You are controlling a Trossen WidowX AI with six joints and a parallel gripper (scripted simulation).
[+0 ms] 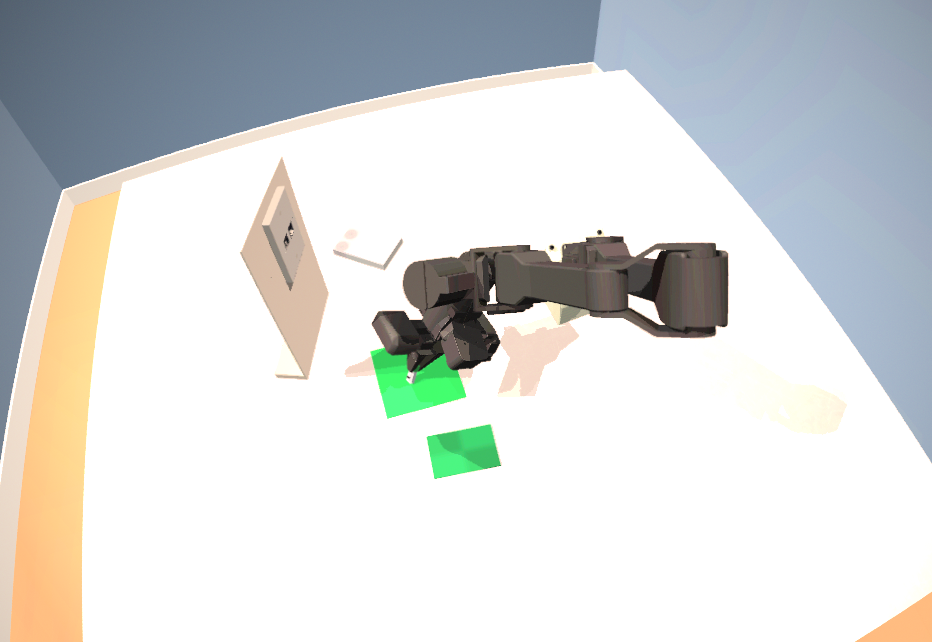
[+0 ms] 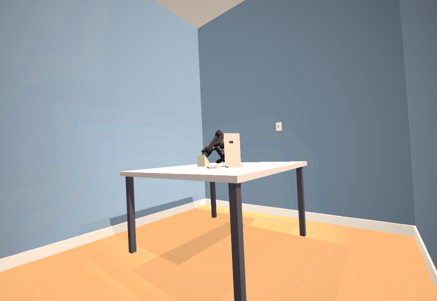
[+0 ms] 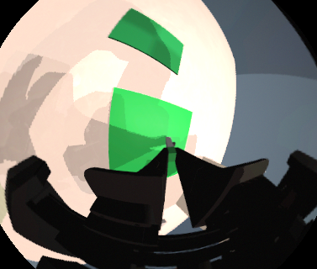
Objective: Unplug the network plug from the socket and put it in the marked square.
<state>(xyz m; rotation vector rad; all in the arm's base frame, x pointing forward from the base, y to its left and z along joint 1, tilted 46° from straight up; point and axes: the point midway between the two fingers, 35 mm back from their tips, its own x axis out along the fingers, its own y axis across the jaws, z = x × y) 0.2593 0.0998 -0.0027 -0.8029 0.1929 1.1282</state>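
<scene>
Now: gripper tip right at the network plug. Round my gripper tip: green marked square: 2 cm below, 1 cm behind; upright panel: 14 cm ahead, 12 cm to the right, 12 cm above.
</scene>
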